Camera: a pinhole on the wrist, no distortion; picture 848 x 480 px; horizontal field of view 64.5 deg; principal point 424.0 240.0 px. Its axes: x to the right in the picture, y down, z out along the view. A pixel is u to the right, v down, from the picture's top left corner.
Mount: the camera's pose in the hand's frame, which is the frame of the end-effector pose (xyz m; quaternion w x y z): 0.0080 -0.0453 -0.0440 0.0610 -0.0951 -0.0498 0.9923
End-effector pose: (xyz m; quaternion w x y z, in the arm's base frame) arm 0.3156 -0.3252 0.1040 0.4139 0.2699 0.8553 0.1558
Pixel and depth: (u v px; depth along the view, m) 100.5 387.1 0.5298
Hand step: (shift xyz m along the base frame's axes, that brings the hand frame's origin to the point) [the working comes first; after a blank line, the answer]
In the camera's frame: -0.2550 0.1160 0.5298

0.2504 -0.0881 -0.5137
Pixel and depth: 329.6 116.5 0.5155
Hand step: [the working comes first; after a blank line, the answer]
In the camera's frame: -0.0724 -0.0947 0.5155

0.3866 0.0092 -0.2902
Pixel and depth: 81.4 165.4 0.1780
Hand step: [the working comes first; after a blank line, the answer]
In the camera's frame: -0.0907 -0.0198 0.1780

0.0673 0.0013 -0.1565
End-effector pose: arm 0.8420 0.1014 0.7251 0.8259 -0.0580 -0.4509 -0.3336
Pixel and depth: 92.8 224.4 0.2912
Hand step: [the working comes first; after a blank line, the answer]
In the camera's frame: -0.1435 -0.0068 0.2912

-0.2047 -0.0035 0.2119
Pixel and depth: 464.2 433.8 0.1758
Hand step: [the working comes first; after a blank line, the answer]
In the camera's frame: 0.0105 0.0507 0.1758

-0.1665 -0.0156 0.0151
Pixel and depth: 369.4 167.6 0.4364
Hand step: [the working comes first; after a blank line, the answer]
In the camera's frame: -0.0355 -0.0470 0.4364

-0.3171 0.1428 0.1935
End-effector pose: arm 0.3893 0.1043 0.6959 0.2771 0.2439 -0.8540 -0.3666
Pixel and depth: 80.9 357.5 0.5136
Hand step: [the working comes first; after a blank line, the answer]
In the camera's frame: -0.2622 0.0898 0.5136

-0.3894 0.0179 -0.4034
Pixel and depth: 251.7 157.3 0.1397
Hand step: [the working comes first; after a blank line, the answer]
In the camera's frame: -0.0358 -0.0172 0.1397

-0.0690 0.0110 -0.0875
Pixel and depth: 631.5 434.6 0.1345
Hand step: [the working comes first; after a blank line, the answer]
In the camera's frame: 0.0415 0.0389 0.1345

0.0158 0.0210 -0.1308
